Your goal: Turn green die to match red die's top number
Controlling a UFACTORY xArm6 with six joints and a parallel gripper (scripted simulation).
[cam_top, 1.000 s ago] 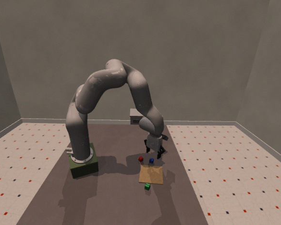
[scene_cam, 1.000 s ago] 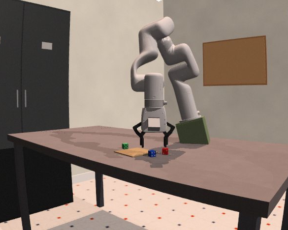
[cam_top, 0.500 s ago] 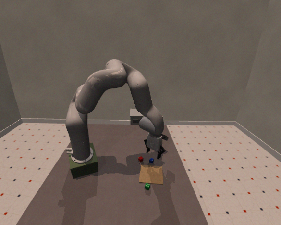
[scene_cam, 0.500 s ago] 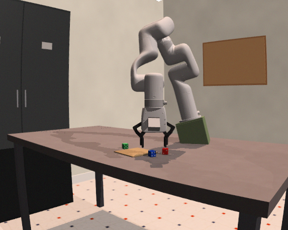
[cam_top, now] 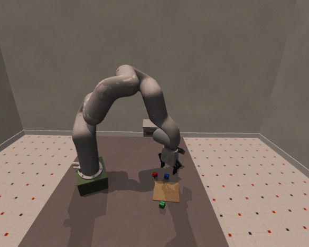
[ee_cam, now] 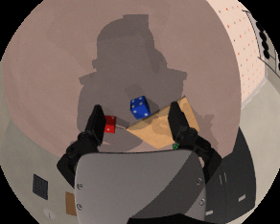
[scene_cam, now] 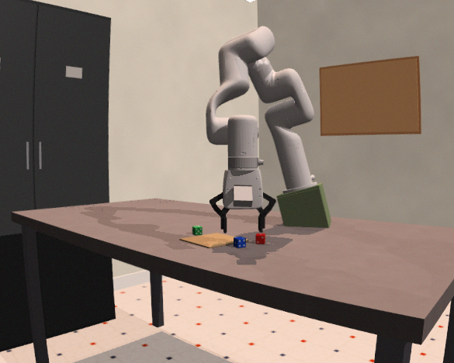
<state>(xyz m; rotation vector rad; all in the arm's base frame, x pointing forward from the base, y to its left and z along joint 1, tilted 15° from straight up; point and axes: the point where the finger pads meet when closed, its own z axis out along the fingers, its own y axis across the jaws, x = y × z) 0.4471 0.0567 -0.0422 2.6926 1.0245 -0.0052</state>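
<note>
The blue die is 10 mm behind my hand, 20 mm to the right of it and 40 mm below it. Also, from my hand: green die 70 mm behind, 220 mm to the right, 40 mm below; red die 80 mm behind, 40 mm below; tan mat 30 mm behind, 130 mm to the right, 50 mm below.
</note>
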